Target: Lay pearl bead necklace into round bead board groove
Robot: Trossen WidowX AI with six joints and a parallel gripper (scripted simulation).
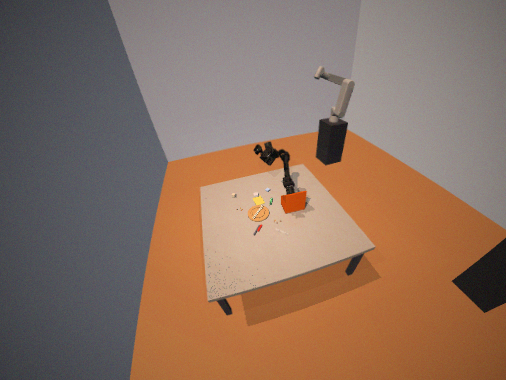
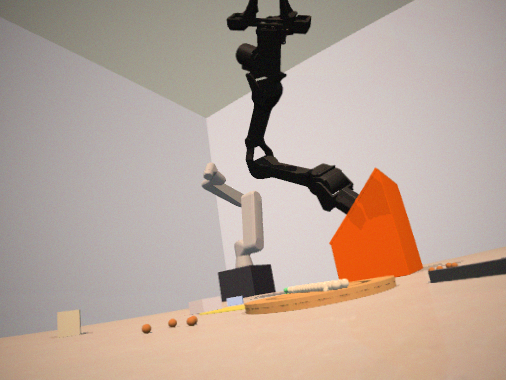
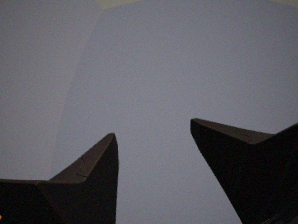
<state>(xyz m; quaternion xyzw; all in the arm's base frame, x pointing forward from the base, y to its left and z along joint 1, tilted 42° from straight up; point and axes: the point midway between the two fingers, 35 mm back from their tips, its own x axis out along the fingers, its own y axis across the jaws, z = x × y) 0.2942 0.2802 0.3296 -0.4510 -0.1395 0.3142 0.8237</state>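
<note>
My gripper tip is now 3 cm short of the round wooden bead board, 4 cm to the left of it and 62 cm above it. From my gripper tip the other things lie so: tan cube (20 cm ahead, 37 cm to the right, 61 cm below); then yellow flat piece (2 cm behind, 21 cm to the right, 63 cm below); then red-handled tool (9 cm ahead, 14 cm to the left, 62 cm below).
</note>
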